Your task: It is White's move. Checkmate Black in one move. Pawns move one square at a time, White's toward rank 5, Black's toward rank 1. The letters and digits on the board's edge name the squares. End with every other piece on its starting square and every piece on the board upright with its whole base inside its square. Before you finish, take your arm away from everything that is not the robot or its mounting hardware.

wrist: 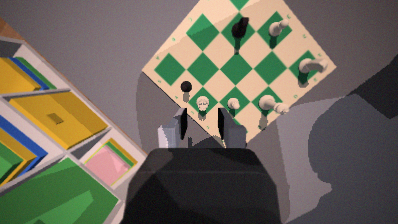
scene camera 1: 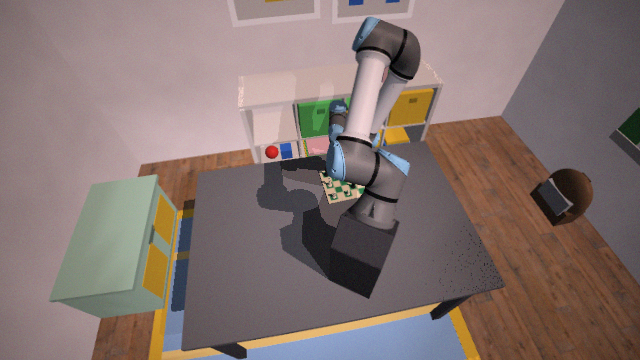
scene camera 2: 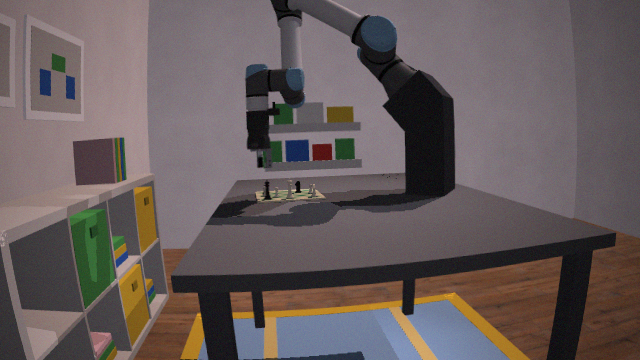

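There's a chessboard [scene camera 1: 340,188] here, and you can see the chessboard [wrist: 202,50] in the wrist view as well. The gripper [scene camera 2: 264,167] is visible too, and the wrist view also shows the gripper [wrist: 202,117].
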